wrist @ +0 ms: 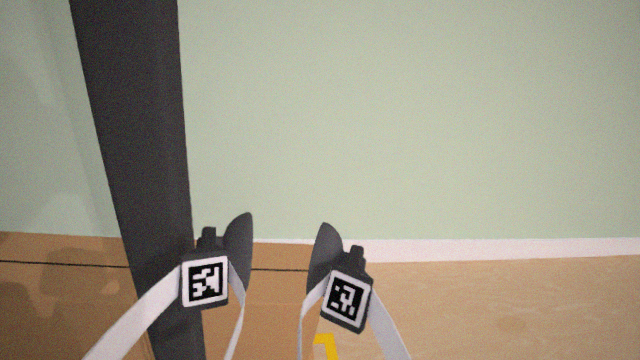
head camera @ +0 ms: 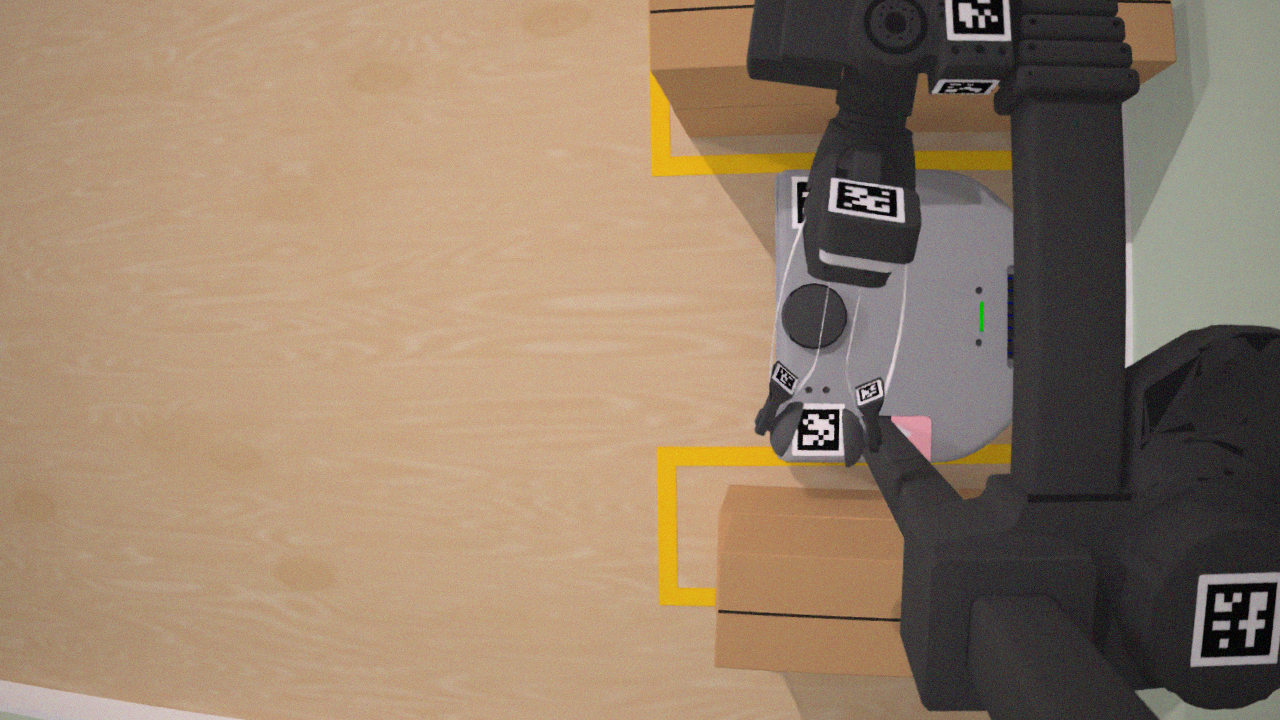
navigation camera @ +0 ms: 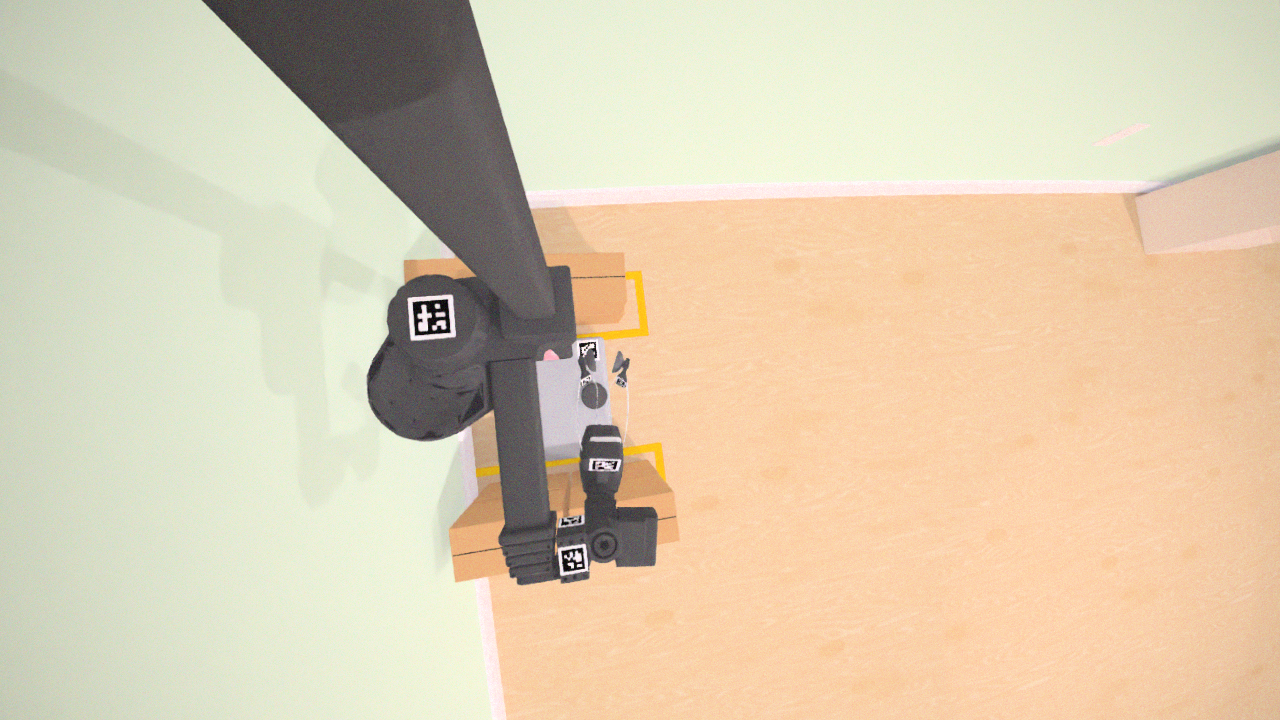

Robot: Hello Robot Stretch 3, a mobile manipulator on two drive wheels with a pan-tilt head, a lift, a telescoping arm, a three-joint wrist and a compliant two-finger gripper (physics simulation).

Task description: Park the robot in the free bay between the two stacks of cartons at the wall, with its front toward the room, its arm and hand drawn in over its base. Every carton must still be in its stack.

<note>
In view: the gripper [head camera: 813,457], a yellow floor tape [head camera: 668,458] and a white baseboard [navigation camera: 625,195].
The gripper is seen too in the wrist view [wrist: 284,242] and in the navigation camera view [navigation camera: 604,350]. The yellow floor tape also shows in the navigation camera view [navigation camera: 643,331].
</note>
